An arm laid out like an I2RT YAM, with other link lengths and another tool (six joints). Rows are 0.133 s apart.
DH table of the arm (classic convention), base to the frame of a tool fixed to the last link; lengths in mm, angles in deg. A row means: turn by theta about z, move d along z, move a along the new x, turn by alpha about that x. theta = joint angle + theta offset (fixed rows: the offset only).
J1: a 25, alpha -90, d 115.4, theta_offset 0
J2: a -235, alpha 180, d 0, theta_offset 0
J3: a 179.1, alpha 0, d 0, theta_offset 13.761
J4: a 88.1, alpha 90, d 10.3, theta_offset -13.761
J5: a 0, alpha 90, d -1.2, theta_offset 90
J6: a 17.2, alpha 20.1, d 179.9, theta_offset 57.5
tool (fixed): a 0, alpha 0, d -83.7, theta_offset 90
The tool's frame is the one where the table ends.
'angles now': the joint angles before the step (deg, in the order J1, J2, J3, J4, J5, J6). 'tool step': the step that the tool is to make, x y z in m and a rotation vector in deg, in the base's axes. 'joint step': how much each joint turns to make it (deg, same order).
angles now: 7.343 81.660 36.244 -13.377 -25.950 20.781
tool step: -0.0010 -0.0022 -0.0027 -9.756 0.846 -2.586
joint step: 4.027 -1.031 2.748 -5.862 11.525 0.998
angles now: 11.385 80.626 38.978 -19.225 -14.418 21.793
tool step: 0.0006 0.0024 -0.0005 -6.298 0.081 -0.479
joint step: 3.742 0.394 2.406 -3.386 7.384 0.811
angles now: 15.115 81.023 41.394 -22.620 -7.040 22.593
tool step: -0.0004 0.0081 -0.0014 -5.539 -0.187 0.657
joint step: 4.943 1.185 2.095 -2.318 6.702 1.389
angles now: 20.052 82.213 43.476 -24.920 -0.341 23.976
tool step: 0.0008 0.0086 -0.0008 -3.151 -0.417 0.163
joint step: 3.769 1.374 1.615 -1.093 4.346 1.897
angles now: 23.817 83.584 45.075 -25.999 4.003 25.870
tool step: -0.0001 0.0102 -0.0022 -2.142 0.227 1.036
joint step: 3.399 2.025 1.639 -0.869 2.659 1.378
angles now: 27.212 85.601 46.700 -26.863 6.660 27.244
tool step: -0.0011 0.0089 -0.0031 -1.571 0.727 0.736
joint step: 2.712 2.086 1.453 -0.942 1.733 1.414
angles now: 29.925 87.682 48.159 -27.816 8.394 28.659
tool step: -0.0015 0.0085 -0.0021 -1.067 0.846 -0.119
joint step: 2.395 1.861 1.595 -1.355 1.378 2.184
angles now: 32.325 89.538 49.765 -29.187 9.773 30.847
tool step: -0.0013 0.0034 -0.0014 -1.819 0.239 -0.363
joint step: 1.634 1.138 1.155 -1.477 1.999 1.415
